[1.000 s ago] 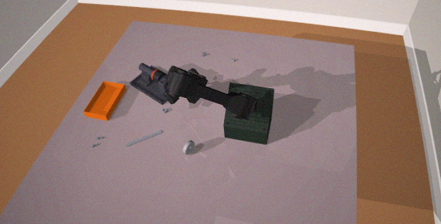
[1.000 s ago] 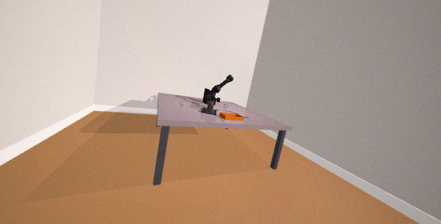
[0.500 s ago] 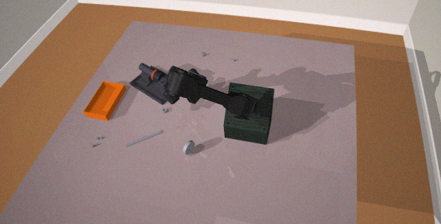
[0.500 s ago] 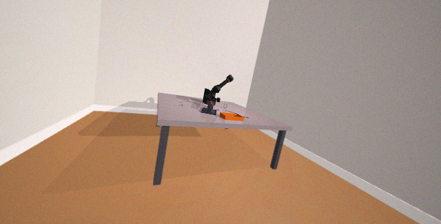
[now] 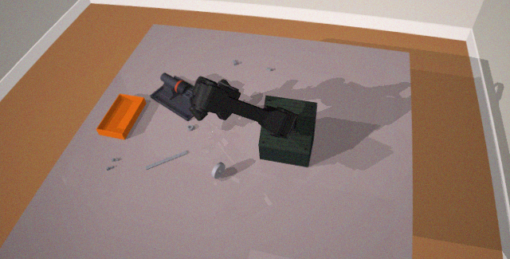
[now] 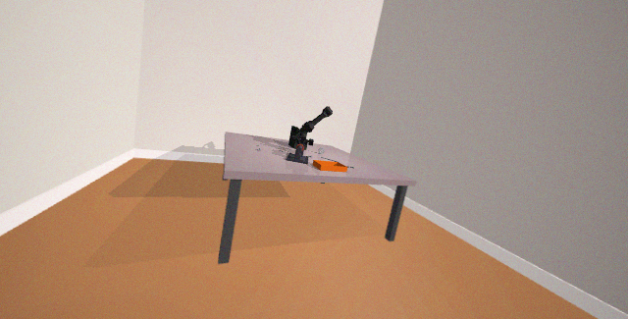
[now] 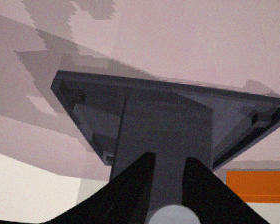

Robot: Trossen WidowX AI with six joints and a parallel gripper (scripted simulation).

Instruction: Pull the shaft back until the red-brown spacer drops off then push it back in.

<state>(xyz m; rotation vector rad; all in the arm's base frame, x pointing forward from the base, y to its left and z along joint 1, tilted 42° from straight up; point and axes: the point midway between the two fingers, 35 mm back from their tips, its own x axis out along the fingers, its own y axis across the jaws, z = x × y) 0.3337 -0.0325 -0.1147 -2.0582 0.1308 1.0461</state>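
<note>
The grey shaft lies 5 cm ahead of my gripper tip, 2 cm to the right of it and 2 cm above it. Round my gripper tip: orange tray (33 cm ahead, 9 cm to the left, 5 cm below); then red-brown spacer (11 cm ahead, 5 cm to the right, 2 cm above); then small pin (9 cm behind, 13 cm to the right, 5 cm below).
</note>
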